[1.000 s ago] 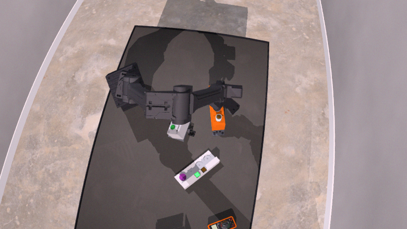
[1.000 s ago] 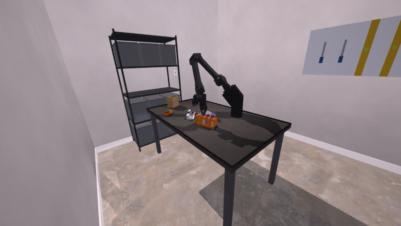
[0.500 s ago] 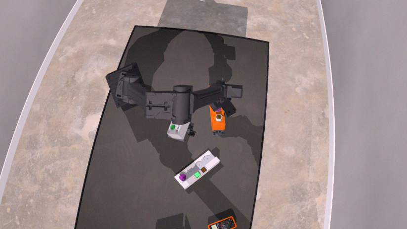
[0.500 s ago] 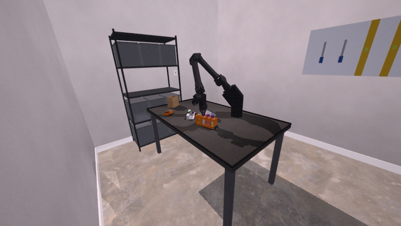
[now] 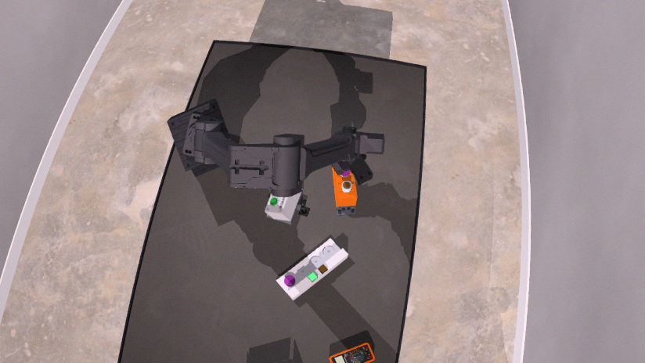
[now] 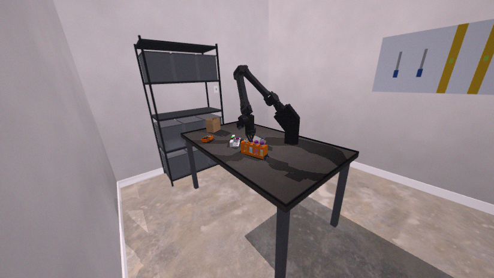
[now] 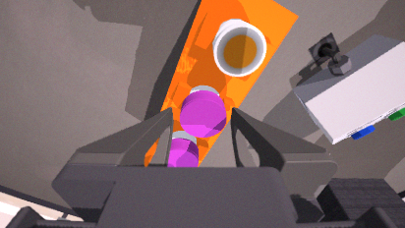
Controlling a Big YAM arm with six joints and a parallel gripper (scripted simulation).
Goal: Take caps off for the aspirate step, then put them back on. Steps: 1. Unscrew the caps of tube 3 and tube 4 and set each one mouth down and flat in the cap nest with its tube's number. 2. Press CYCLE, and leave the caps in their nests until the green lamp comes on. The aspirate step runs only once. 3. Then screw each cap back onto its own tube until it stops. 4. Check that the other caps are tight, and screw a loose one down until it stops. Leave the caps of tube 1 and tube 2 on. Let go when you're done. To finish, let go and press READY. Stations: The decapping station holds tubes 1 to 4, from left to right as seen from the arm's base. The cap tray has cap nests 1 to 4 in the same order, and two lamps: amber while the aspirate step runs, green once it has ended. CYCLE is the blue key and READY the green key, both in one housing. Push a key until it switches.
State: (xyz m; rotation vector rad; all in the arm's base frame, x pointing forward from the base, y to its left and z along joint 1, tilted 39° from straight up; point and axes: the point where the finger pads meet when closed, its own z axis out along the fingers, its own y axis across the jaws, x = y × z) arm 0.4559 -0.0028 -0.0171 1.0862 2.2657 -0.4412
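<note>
Now: hand 340 mm to the left of the cap, 150 mm past it and 110 mm above it. Also, from my hand: green key 210 mm behind, 100 mm to the right, 50 mm below; blue key 200 mm behind, 60 mm to the right, 50 mm below; key housing 190 mm behind, 80 mm to the right, 70 mm below.
</note>
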